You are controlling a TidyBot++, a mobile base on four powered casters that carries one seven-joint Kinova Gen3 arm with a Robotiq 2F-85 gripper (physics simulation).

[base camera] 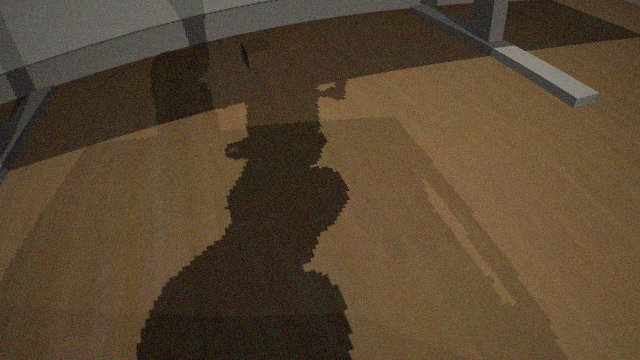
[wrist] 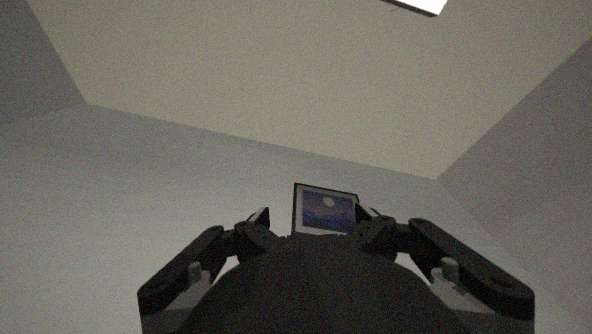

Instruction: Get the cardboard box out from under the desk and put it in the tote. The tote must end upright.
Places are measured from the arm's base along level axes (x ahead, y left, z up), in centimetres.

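Pixels of known places: gripper, fingertip midpoint: (wrist: pixel 311 214).
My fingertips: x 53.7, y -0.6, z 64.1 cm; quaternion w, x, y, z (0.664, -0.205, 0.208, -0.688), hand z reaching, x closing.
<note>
For each thing: its top centre in the pictures, then the offset to it from my fingertips. "pt": a spot on its surface instead. Level surfaces: height alone.
- cardboard box at its top centre: (base camera: pixel 255 44) dx +44.9, dy +17.4, dz -99.3 cm
- right desk leg at a spot on its surface: (base camera: pixel 499 22) pt dx +46.7, dy -45.0, dz -96.4 cm
- wooden floor at its surface level: dz -104.3 cm
My gripper (wrist: pixel 311 214) is open, its fingers wide apart with nothing between them; it points up towards the wall and ceiling in the wrist view. In the base view a small dark upright sliver with a faint brown patch beside it, possibly the cardboard box (base camera: pixel 245 55), stands on the shadowed floor near the back wall, between the desk's feet. Its outline is too dim to be sure. The desk's right foot (base camera: pixel 555 75) and left foot (base camera: pixel 25 125) show in the base view; the desk top is out of view. The tote does not show in either view.
A pale wall with a baseboard (base camera: pixel 120 52) runs behind the desk's feet. The right desk leg (base camera: pixel 499 22) rises from its foot. A long dark shadow of the arm lies across the wooden floor (base camera: pixel 565 200). A framed picture (wrist: pixel 327 212) hangs on the wall beyond the fingers.
</note>
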